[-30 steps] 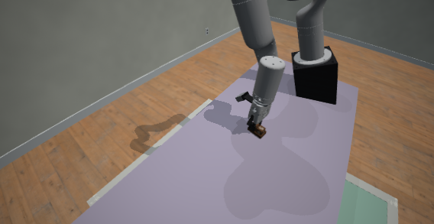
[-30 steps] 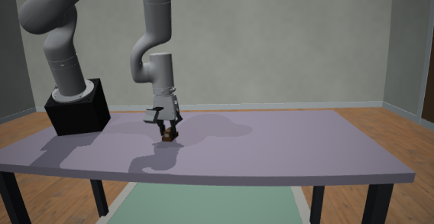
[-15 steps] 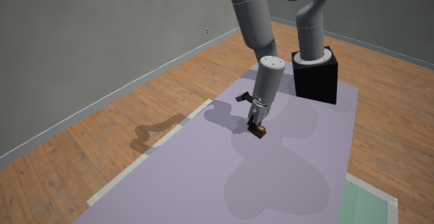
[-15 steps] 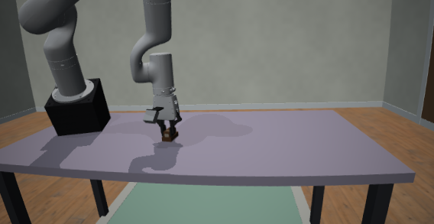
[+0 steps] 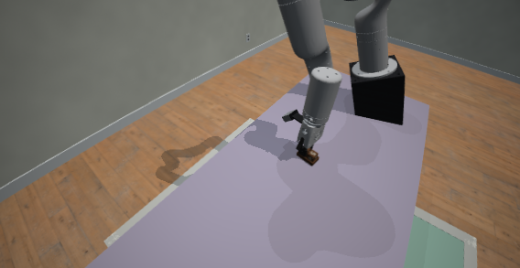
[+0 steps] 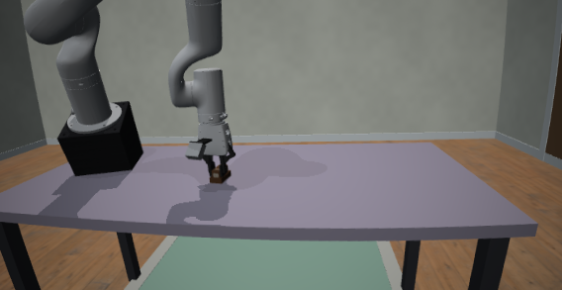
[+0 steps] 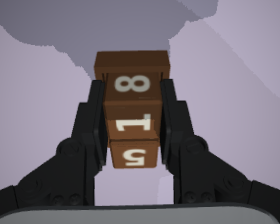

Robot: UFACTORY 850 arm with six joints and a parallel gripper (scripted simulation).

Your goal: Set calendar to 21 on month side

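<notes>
Now: the brown tray 30 mm below my hand and 20 mm to the left of it. From my hand the other things lie so: brown cube 10 mm below; then digit cube 30 mm to the left, 10 mm below, 10 mm ahead.
</notes>
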